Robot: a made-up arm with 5 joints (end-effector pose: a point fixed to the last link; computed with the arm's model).
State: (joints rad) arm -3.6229 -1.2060 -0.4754 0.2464 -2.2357
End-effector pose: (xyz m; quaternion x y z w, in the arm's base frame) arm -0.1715 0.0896 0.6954 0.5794 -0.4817 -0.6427 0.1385
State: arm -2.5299 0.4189 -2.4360 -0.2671 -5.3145
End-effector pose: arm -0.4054 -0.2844 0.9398 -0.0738 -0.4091 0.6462 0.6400
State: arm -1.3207 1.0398 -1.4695 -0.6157 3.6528
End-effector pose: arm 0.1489 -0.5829 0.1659 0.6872 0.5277 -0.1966 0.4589
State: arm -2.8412 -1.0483 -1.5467 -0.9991 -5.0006
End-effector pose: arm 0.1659 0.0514 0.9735 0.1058 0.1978 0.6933 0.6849
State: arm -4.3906 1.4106 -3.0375 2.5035 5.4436
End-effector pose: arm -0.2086 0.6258 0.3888 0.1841 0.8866 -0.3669 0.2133
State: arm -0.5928 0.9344 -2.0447 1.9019 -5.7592
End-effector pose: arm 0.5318 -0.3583 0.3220 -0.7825 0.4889 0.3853 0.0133
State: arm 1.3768 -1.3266 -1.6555 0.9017 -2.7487
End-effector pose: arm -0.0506 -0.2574 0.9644 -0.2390 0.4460 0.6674 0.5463
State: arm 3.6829 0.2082 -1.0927 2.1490 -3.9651
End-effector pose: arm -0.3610 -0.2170 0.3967 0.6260 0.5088 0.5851 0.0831
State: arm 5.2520 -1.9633 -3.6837 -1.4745 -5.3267
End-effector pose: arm -0.1883 0.3143 -0.0602 0.4983 -0.7656 0.4067 0.0152
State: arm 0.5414 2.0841 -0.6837 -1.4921 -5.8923
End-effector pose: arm -0.0702 -0.0422 -0.0341 -0.9961 -0.0751 -0.0409 0.0206
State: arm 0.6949 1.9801 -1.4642 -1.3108 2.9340
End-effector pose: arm 0.1640 0.1367 -0.1857 -0.4021 0.8298 0.0934 0.3756
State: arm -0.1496 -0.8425 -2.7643 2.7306 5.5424
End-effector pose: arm -0.3453 0.0521 0.9072 0.8663 0.2638 0.3829 0.1827
